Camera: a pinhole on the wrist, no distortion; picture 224 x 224 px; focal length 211.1 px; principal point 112.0 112.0 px. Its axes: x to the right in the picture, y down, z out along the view. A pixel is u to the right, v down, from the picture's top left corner.
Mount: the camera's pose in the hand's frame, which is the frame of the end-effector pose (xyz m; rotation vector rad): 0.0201 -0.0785 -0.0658 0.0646 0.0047 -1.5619
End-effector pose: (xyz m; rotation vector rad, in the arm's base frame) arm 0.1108 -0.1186 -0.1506 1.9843 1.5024 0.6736
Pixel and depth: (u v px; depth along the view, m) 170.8 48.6 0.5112
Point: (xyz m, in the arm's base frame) 0.2000 -0.2676 -0.6400
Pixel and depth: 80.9 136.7 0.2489
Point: 0.2108 -0.0930 -0.3181
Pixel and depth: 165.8 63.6 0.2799
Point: 0.1274 -0.1622 -0.4161
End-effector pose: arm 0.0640 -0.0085 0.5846 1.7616 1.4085 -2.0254
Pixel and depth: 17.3 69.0 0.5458
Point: -0.1643 -0.4726 0.5499
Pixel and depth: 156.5 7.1 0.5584
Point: -0.3276 -0.3367 0.8878
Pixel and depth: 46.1 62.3 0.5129
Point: -0.1861 -0.4040 0.6062
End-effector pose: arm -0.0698 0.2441 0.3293 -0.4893 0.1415 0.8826
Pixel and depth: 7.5 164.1 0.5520
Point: -0.1573 0.6633 0.6699
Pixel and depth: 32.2 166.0 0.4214
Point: -0.0773 0.5261 0.5949
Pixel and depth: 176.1 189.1 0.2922
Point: 0.1239 0.3361 0.5547
